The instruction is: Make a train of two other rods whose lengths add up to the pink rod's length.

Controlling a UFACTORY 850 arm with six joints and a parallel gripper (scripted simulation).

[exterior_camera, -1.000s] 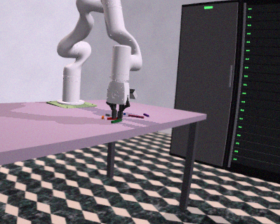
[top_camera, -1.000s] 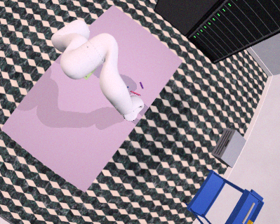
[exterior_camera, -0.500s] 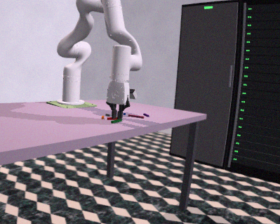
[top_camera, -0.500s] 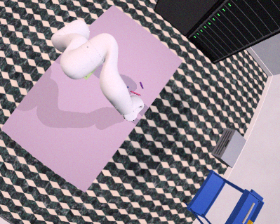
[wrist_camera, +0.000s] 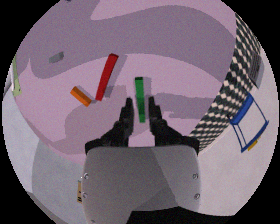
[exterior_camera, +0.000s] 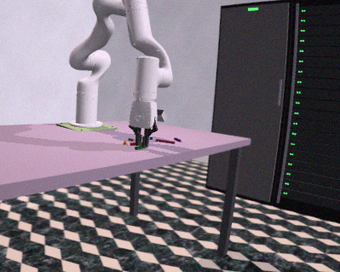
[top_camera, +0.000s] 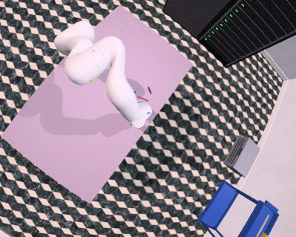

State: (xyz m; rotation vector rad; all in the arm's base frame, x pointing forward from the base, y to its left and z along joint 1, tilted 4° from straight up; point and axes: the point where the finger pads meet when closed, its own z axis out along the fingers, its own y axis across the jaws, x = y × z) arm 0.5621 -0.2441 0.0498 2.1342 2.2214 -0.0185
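The green rod lies 20 mm below my hand. Round my hand: grey rod: 120 mm behind, 100 mm to the left, 20 mm below; red rod: 50 mm behind, 40 mm to the left, 20 mm below; short orange rod: 100 mm behind, 20 mm to the left, 20 mm below.
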